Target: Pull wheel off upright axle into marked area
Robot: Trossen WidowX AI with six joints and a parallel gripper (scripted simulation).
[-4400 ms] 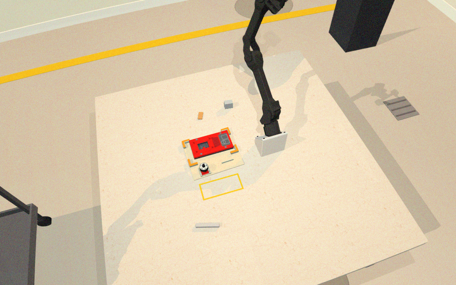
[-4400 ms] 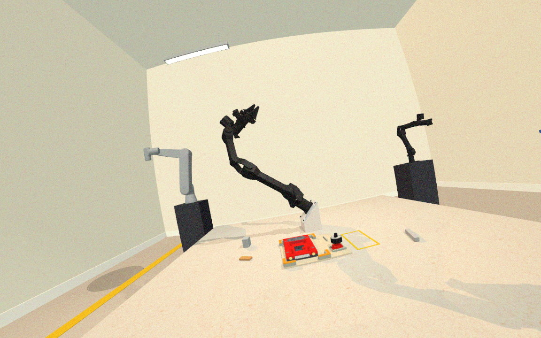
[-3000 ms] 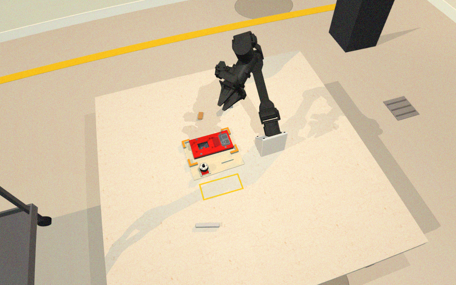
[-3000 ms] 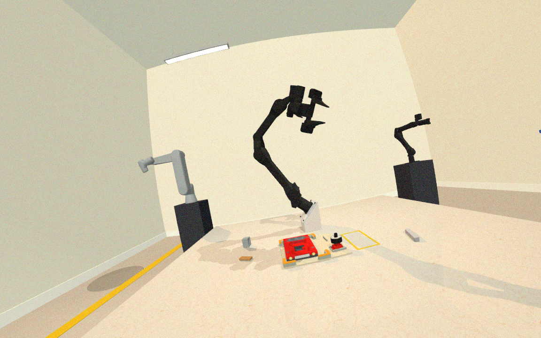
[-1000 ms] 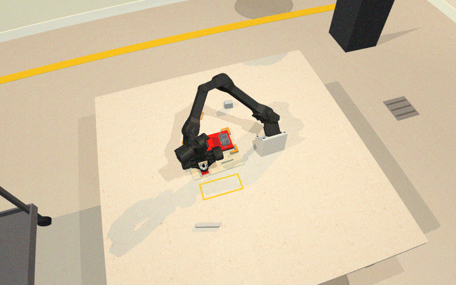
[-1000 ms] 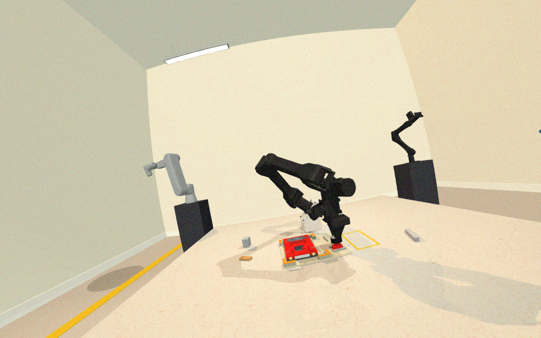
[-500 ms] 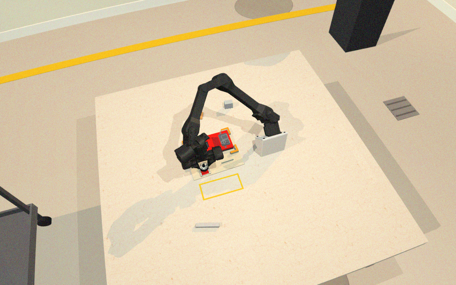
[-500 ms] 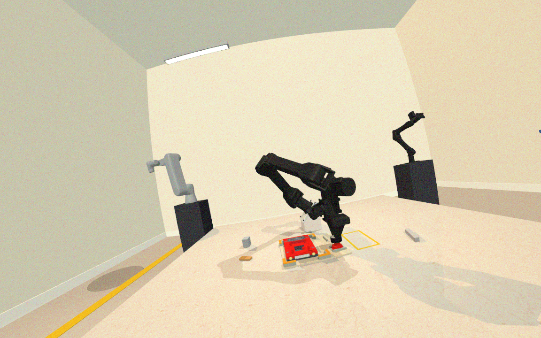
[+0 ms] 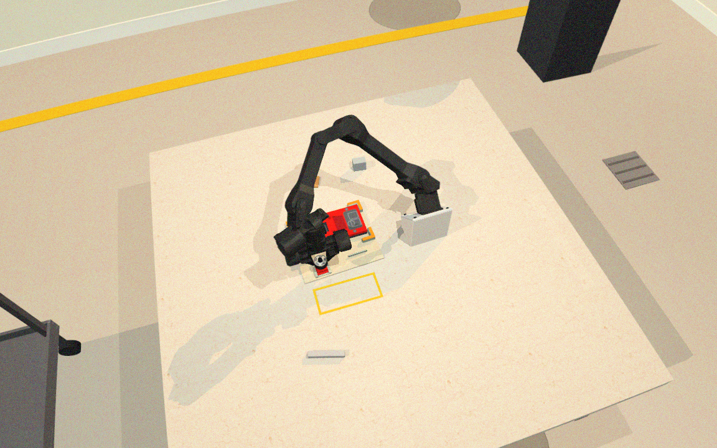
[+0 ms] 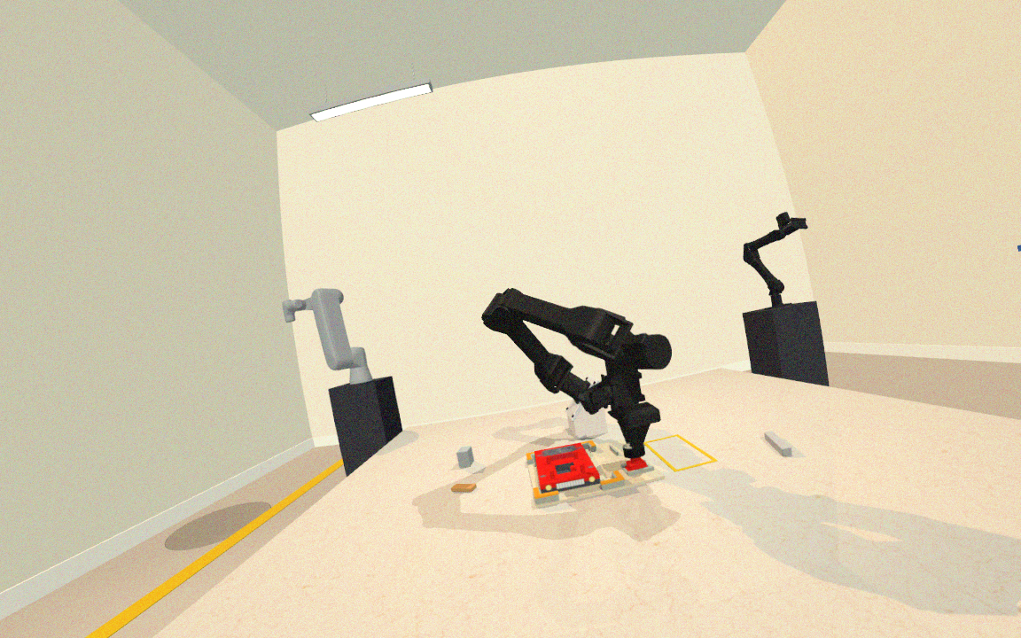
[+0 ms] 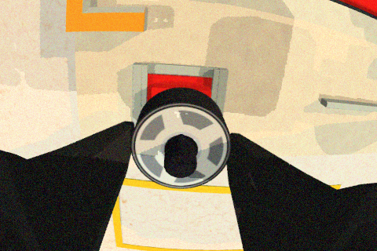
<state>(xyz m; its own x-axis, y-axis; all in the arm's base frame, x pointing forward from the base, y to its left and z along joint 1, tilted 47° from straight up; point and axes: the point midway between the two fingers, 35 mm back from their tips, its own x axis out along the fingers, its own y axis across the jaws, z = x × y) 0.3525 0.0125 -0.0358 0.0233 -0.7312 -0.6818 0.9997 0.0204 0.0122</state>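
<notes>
The pale fixture board lies 50 mm behind my gripper tip, 100 mm to the right of it and 30 mm below it. Round my gripper tip: orange chip (60 mm behind, 340 mm to the right, 40 mm below); then grey bar (50 mm ahead, 260 mm to the left, 30 mm below); then grey cube (220 mm behind, 360 mm to the right, 20 mm below).
</notes>
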